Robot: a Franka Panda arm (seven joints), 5 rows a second.
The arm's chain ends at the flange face. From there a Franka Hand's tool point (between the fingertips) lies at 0.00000 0.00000 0.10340 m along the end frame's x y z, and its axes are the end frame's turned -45 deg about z.
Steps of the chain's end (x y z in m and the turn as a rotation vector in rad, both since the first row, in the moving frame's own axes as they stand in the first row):
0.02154, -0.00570, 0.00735, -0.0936, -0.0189, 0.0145
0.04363, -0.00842, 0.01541, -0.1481, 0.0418, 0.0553
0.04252, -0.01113, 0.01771, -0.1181, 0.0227, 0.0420
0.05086, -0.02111, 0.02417, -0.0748, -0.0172, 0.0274
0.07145, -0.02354, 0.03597, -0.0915, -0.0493, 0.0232
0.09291, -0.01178, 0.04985, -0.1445, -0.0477, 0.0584
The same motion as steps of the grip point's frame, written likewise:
0.01101, 0.01659, 0.00688, -0.0528, -0.0795, 0.0145
0.02868, 0.03851, 0.01419, -0.1343, -0.0752, 0.0553
0.03076, 0.03232, 0.01696, -0.0996, -0.0675, 0.0420
0.04411, 0.02515, 0.02387, -0.0407, -0.0651, 0.0274
0.05686, 0.03684, 0.03541, -0.0298, -0.0996, 0.0232
0.05983, 0.06400, 0.04866, -0.0684, -0.1359, 0.0584

